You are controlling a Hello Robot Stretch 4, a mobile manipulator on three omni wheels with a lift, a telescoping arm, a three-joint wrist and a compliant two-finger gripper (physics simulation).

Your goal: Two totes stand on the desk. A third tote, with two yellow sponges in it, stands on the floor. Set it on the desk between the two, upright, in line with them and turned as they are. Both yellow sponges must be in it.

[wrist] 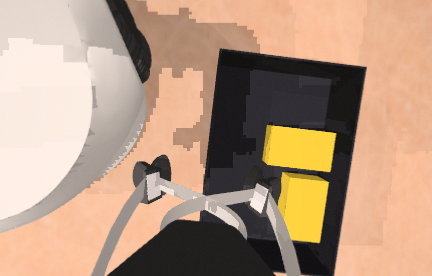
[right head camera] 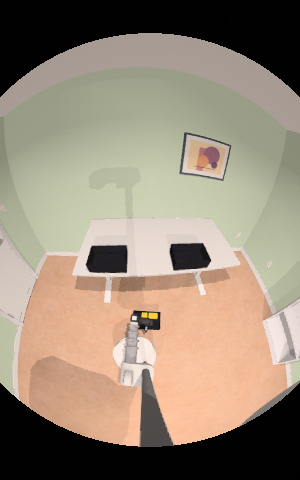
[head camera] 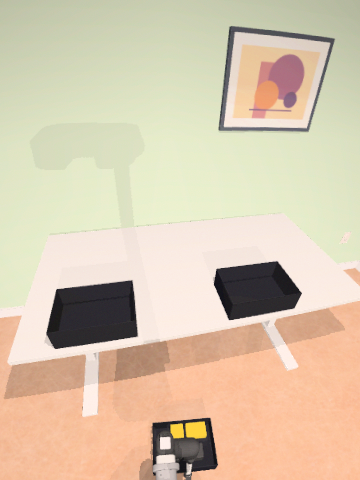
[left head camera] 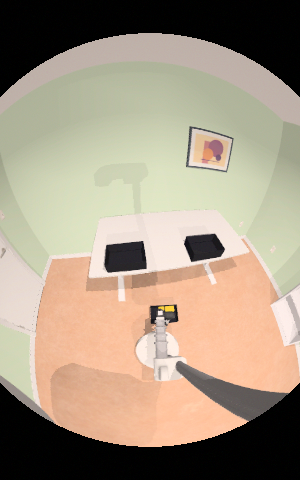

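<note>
The third tote (head camera: 213,447) (left head camera: 174,318) (right head camera: 156,324) (wrist: 347,100) is black and stands upright on the floor. Two yellow sponges lie in it: one (head camera: 176,430) (wrist: 300,148) and, beside it, another (head camera: 195,430) (wrist: 305,207). My gripper (wrist: 207,176) is open and empty, above the tote's robot-side long wall in the wrist view. One finger is over the inside, the other over the floor outside; their height above the rim is unclear. A left black tote (head camera: 95,336) (left head camera: 126,264) (right head camera: 107,265) and a right black tote (head camera: 267,306) (left head camera: 206,254) (right head camera: 191,261) stand on the desk (head camera: 170,280), with a gap between.
The round white base (left head camera: 145,350) (right head camera: 120,352) (wrist: 40,125) is close beside the floor tote. Two white desk legs (head camera: 90,385) (head camera: 281,345) reach the floor beyond it. A white piece of furniture (left head camera: 290,320) (right head camera: 275,340) stands at the far right. A framed picture (head camera: 275,82) hangs on the wall.
</note>
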